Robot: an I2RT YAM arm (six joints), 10 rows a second.
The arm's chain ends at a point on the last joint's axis. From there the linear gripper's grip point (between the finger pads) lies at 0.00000 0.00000 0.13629 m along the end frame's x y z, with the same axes.
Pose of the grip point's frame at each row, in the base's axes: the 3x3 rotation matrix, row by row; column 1 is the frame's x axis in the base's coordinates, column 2 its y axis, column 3 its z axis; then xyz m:
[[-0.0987, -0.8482, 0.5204], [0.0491, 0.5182, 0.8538], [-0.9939, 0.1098, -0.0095]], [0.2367, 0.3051, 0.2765]
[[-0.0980, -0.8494, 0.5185], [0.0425, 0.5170, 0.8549], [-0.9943, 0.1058, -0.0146]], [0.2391, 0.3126, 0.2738]
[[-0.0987, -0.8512, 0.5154], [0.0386, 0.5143, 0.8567], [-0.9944, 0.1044, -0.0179]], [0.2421, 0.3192, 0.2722]
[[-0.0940, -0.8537, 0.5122], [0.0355, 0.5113, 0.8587], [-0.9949, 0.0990, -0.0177]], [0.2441, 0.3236, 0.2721]
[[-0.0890, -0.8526, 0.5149], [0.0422, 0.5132, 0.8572], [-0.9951, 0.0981, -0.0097]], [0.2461, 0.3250, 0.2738]
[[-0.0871, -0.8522, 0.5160], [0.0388, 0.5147, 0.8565], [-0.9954, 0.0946, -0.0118]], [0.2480, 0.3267, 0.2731]
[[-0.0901, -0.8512, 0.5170], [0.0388, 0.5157, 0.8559], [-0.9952, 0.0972, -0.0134]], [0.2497, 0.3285, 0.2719]
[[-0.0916, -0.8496, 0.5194], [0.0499, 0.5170, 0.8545], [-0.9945, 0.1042, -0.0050]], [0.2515, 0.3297, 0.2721]
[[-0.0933, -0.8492, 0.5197], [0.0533, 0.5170, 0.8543], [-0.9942, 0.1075, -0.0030]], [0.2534, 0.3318, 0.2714]
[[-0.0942, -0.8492, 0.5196], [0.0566, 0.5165, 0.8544], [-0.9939, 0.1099, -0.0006]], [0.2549, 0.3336, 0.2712]
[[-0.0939, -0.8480, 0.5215], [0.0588, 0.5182, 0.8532], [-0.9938, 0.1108, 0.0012]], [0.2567, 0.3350, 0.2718]
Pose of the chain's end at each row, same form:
[[-0.0987, -0.8482, 0.5204], [0.0491, 0.5182, 0.8538], [-0.9939, 0.1098, -0.0095]], [0.1658, 0.1887, 0.2778]
[[-0.0980, -0.8494, 0.5185], [0.0425, 0.5170, 0.8549], [-0.9943, 0.1058, -0.0146]], [0.1684, 0.1961, 0.2758]
[[-0.0987, -0.8512, 0.5154], [0.0386, 0.5143, 0.8567], [-0.9944, 0.1044, -0.0179]], [0.1719, 0.2024, 0.2746]
[[-0.0940, -0.8537, 0.5122], [0.0355, 0.5113, 0.8587], [-0.9949, 0.0990, -0.0177]], [0.1743, 0.2066, 0.2745]
[[-0.0890, -0.8526, 0.5149], [0.0422, 0.5132, 0.8572], [-0.9951, 0.0981, -0.0097]], [0.1759, 0.2082, 0.2751]
[[-0.0871, -0.8522, 0.5160], [0.0388, 0.5147, 0.8565], [-0.9954, 0.0946, -0.0118]], [0.1777, 0.2100, 0.2747]
[[-0.0901, -0.8512, 0.5170], [0.0388, 0.5157, 0.8559], [-0.9952, 0.0972, -0.0134]], [0.1792, 0.2118, 0.2737]
[[-0.0916, -0.8496, 0.5194], [0.0499, 0.5170, 0.8545], [-0.9945, 0.1042, -0.0050]], [0.1807, 0.2132, 0.2728]
[[-0.0933, -0.8492, 0.5197], [0.0533, 0.5170, 0.8543], [-0.9942, 0.1075, -0.0030]], [0.1826, 0.2154, 0.2718]
[[-0.0942, -0.8492, 0.5196], [0.0566, 0.5165, 0.8544], [-0.9939, 0.1099, -0.0006]], [0.1841, 0.2172, 0.2713]
[[-0.0939, -0.8480, 0.5215], [0.0588, 0.5182, 0.8532], [-0.9938, 0.1108, 0.0012]], [0.1856, 0.2187, 0.2716]

